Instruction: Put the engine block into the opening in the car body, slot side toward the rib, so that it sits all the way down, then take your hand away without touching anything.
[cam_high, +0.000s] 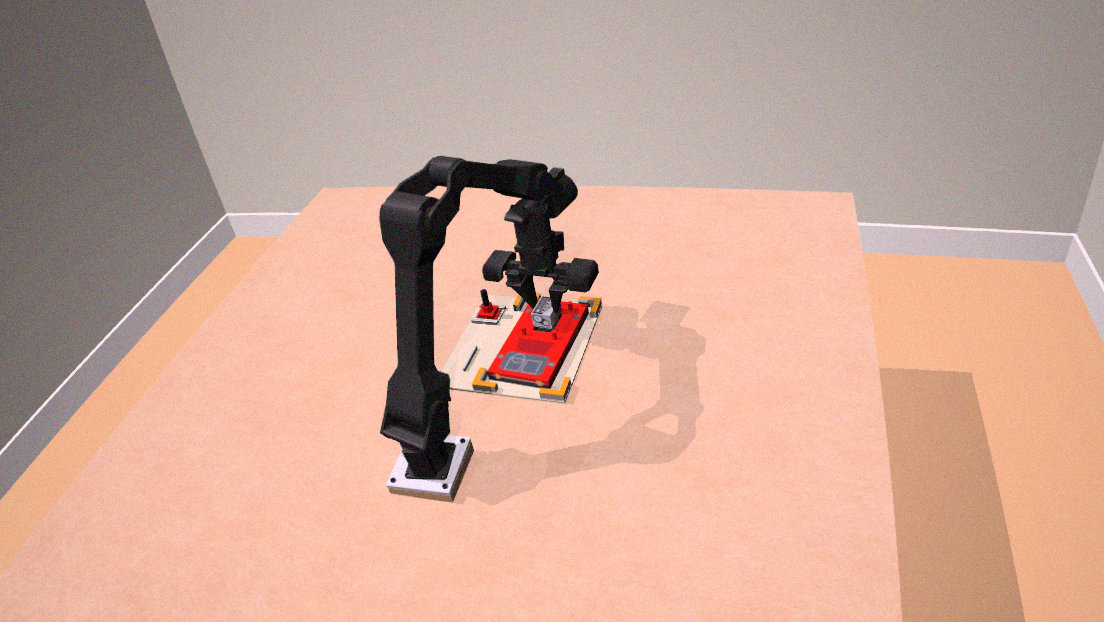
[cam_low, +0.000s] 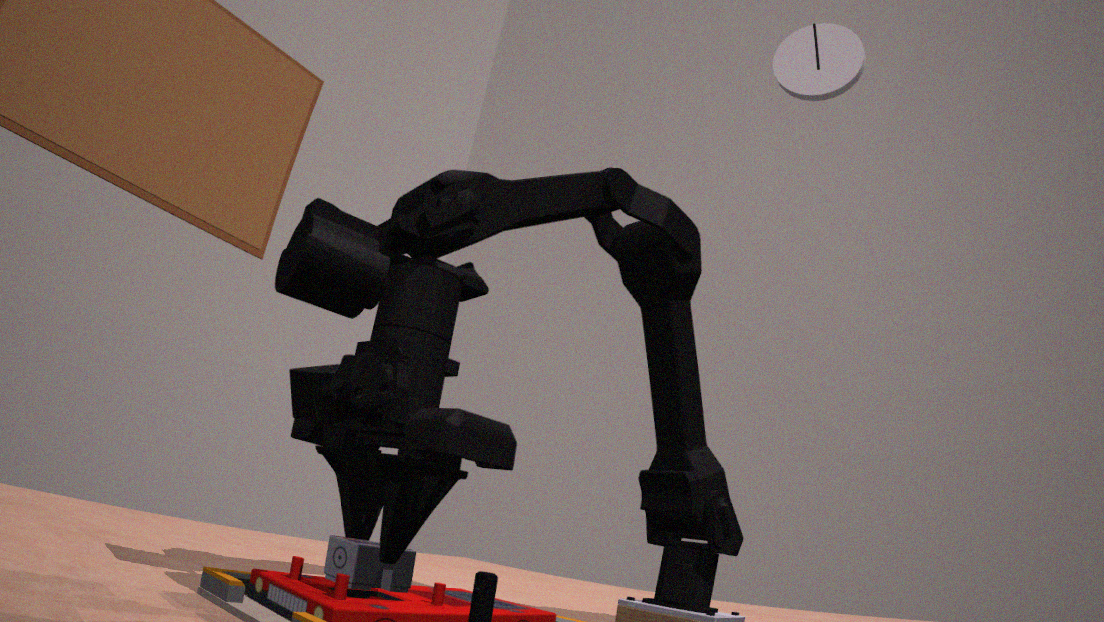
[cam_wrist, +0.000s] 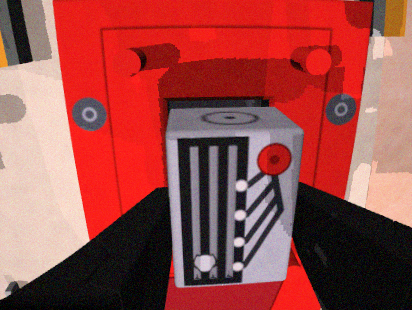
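My gripper tip is now 40 mm short of the black upright peg, 120 mm to the right of it and 10 mm above it. From my gripper tip the other things lie so: grey engine block 10 mm below.
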